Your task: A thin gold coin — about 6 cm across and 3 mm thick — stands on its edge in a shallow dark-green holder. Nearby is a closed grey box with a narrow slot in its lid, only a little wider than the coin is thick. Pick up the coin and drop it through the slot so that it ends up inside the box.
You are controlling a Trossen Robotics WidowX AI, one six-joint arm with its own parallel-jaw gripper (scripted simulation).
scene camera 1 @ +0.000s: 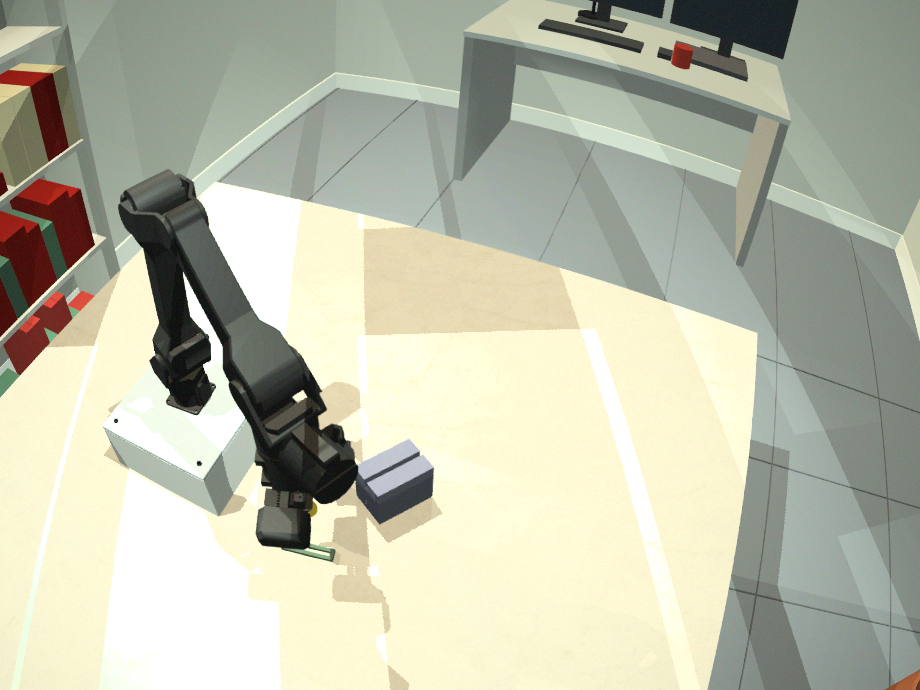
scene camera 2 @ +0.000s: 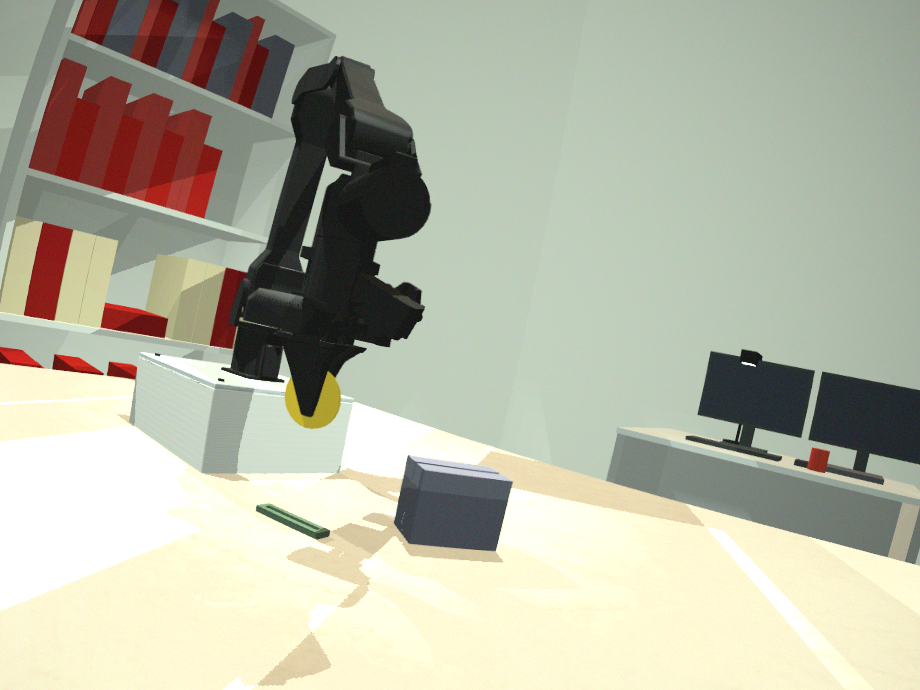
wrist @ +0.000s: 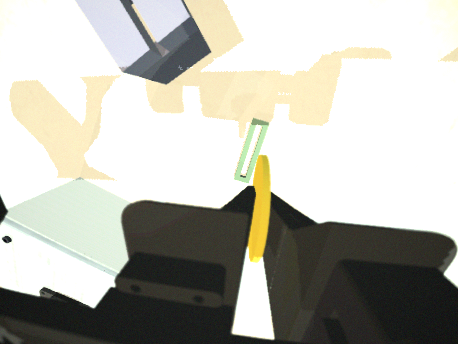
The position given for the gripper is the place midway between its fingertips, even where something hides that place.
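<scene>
Gripper (scene camera 2: 307, 415) carrying coin (scene camera 2: 328, 406). Gripper (scene camera 1: 297, 513). Coin (wrist: 262, 176), gripper (wrist: 255, 192).
</scene>
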